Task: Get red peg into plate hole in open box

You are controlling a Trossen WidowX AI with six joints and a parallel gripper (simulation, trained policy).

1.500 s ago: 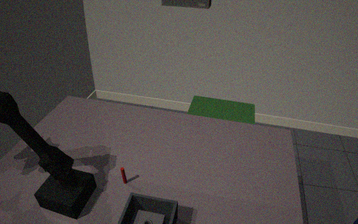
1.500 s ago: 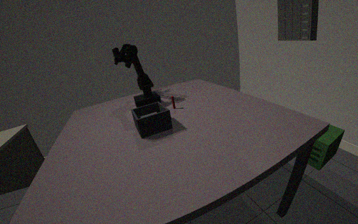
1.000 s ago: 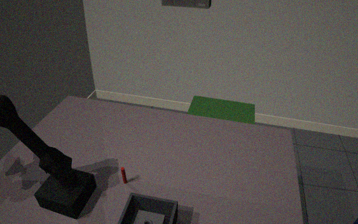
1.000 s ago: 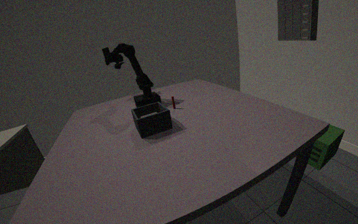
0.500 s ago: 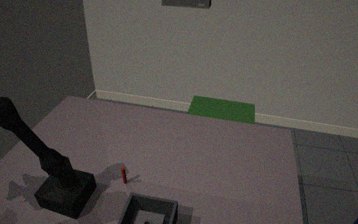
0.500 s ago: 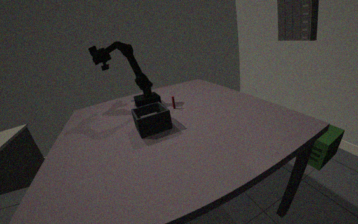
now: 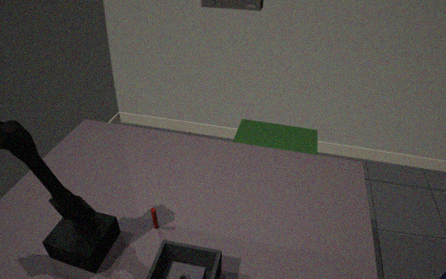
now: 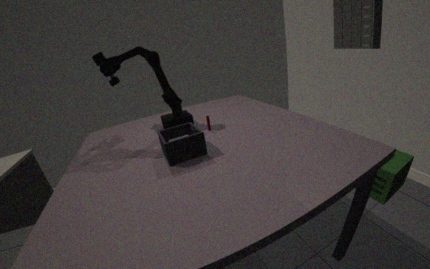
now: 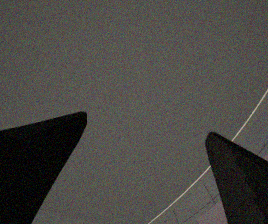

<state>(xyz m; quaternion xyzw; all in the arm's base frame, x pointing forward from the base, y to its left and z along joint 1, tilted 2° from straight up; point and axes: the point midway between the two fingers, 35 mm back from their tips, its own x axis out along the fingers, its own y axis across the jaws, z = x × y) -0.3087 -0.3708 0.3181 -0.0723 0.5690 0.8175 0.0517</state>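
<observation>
The red peg is 510 mm ahead of my gripper tip, 490 mm to the left of it and 350 mm below it. From my gripper tip the other things lie so: dark box 680 mm ahead, 310 mm to the left, 360 mm below.
</observation>
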